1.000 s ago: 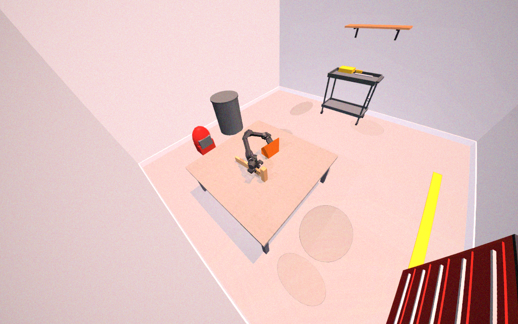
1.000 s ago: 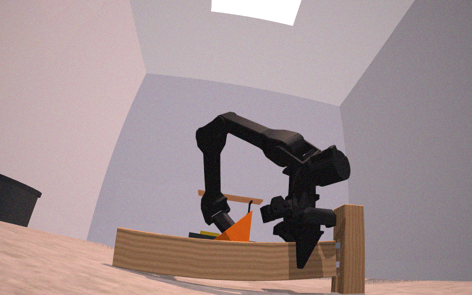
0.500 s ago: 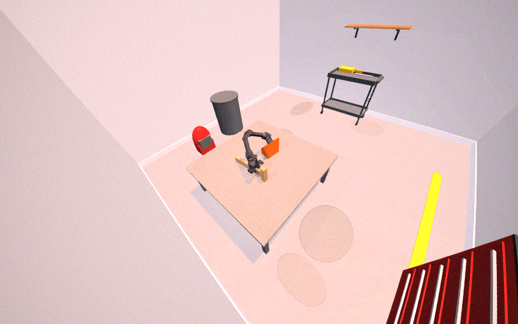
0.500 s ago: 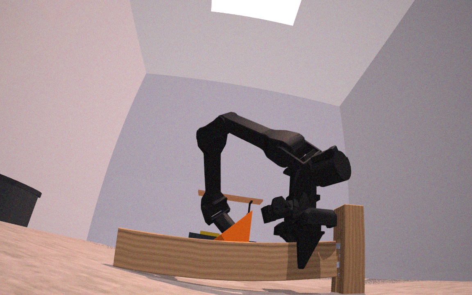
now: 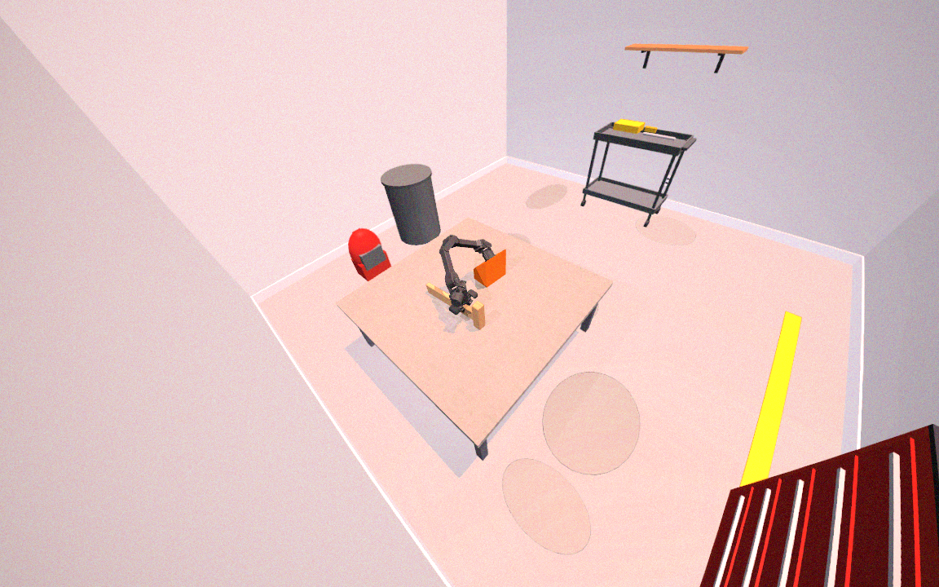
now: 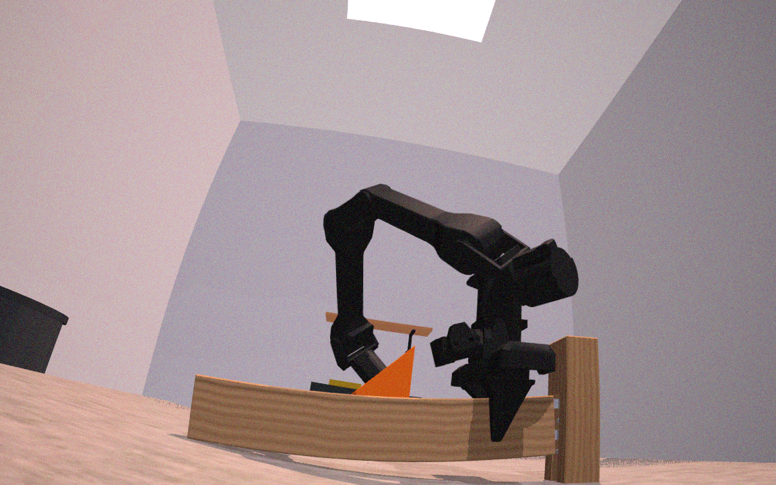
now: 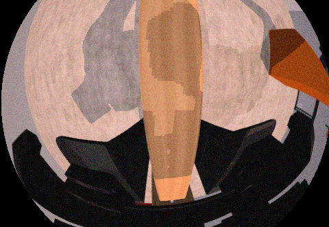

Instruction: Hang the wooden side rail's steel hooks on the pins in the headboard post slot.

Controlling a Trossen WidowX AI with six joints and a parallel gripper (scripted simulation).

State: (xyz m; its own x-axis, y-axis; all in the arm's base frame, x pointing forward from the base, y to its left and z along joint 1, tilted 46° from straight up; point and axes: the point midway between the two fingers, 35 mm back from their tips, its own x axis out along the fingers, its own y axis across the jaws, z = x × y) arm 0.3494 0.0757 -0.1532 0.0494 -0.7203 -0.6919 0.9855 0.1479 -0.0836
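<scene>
My gripper tip is 110 mm to the right of the headboard post, 40 mm below it and 20 mm past it.
</scene>
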